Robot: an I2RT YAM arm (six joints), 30 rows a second.
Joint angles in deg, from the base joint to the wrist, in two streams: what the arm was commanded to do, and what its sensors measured. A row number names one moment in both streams.
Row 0, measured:
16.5, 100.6, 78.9, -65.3, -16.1, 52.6
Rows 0 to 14, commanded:
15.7, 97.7, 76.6, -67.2, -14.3, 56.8
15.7, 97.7, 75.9, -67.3, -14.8, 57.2
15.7, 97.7, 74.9, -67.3, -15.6, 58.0
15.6, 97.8, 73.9, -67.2, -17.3, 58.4
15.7, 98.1, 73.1, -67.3, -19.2, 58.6
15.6, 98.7, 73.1, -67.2, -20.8, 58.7
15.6, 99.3, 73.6, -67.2, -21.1, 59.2
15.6, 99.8, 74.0, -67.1, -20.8, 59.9
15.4, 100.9, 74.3, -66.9, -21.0, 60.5
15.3, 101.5, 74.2, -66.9, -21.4, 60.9
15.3, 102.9, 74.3, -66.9, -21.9, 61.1
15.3, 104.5, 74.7, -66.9, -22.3, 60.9
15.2, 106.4, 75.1, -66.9, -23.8, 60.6
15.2, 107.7, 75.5, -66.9, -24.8, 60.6
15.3, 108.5, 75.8, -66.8, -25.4, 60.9
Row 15, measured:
16.5, 104.9, 73.5, -65.8, -24.3, 59.9
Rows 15 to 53, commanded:
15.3, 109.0, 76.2, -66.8, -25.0, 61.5
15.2, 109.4, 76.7, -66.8, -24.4, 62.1
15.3, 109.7, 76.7, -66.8, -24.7, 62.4
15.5, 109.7, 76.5, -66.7, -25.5, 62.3
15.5, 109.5, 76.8, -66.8, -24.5, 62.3
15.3, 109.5, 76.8, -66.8, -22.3, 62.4
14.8, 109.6, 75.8, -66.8, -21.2, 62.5
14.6, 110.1, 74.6, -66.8, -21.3, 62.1
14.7, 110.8, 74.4, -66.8, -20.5, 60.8
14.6, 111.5, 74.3, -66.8, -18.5, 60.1
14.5, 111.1, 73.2, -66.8, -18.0, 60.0
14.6, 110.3, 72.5, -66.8, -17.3, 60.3
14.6, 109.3, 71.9, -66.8, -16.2, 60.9
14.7, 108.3, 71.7, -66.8, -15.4, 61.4
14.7, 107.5, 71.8, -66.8, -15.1, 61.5
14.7, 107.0, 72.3, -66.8, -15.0, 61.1
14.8, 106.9, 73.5, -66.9, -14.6, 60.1
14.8, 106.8, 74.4, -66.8, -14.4, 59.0
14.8, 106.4, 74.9, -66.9, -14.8, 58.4
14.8, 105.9, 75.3, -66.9, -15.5, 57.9
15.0, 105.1, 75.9, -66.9, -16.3, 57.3
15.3, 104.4, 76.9, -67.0, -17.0, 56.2
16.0, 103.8, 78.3, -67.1, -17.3, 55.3
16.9, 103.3, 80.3, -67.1, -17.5, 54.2
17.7, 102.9, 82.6, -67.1, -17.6, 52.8
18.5, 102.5, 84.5, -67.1, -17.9, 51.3
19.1, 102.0, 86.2, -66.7, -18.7, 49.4
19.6, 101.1, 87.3, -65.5, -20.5, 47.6
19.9, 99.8, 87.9, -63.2, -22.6, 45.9
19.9, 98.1, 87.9, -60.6, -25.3, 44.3
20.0, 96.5, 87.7, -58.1, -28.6, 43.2
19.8, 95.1, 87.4, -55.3, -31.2, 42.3
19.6, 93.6, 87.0, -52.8, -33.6, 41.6
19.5, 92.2, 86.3, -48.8, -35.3, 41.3
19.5, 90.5, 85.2, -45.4, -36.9, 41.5
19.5, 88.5, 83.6, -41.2, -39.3, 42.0
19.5, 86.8, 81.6, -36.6, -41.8, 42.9
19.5, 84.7, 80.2, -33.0, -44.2, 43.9
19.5, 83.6, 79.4, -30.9, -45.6, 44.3
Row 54, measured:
19.8, 89.4, 83.2, -47.0, -34.2, 44.6
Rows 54 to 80, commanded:
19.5, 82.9, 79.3, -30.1, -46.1, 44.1
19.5, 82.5, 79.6, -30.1, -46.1, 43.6
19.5, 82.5, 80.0, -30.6, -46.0, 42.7
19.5, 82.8, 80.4, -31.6, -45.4, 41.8
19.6, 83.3, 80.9, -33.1, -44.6, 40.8
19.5, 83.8, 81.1, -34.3, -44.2, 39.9
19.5, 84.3, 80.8, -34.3, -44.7, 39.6
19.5, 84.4, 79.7, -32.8, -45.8, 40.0
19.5, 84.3, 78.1, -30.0, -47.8, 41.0
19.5, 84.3, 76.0, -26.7, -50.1, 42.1
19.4, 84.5, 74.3, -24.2, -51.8, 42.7
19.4, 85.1, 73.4, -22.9, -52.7, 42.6
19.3, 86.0, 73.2, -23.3, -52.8, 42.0
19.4, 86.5, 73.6, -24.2, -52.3, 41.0
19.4, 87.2, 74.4, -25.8, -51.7, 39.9
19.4, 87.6, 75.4, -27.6, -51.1, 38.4
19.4, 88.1, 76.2, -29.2, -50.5, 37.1
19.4, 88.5, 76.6, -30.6, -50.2, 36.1
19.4, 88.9, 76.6, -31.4, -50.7, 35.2
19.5, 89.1, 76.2, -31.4, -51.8, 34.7
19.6, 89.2, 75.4, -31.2, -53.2, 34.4
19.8, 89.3, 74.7, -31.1, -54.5, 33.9
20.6, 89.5, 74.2, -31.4, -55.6, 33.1
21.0, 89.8, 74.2, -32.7, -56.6, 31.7
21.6, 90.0, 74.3, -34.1, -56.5, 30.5
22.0, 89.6, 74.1, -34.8, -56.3, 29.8
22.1, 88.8, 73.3, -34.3, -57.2, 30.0
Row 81, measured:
20.5, 90.4, 73.9, -32.1, -52.5, 34.6
